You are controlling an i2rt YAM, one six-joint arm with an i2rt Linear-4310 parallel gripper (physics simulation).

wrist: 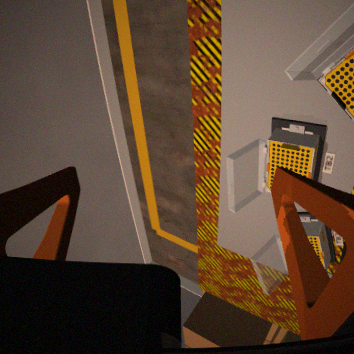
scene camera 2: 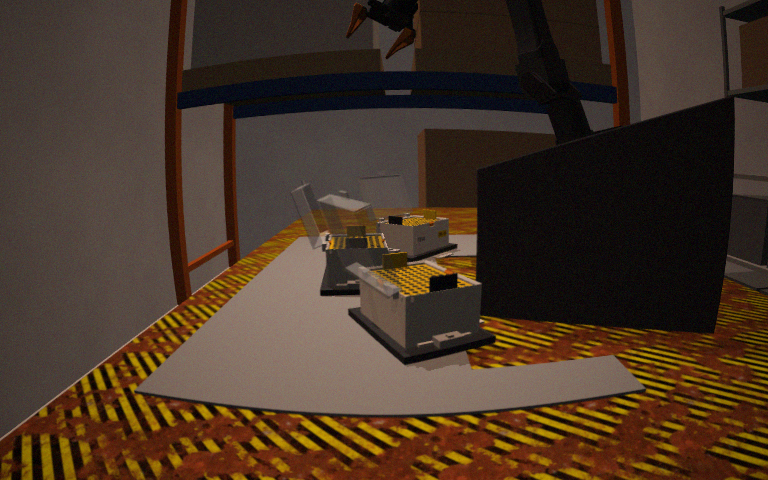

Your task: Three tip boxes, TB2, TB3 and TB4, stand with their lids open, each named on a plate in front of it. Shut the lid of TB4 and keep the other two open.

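I am looking at a grey mat, on which (wrist: 255,49) and (scene camera 2: 313,253) are one and the same spot.
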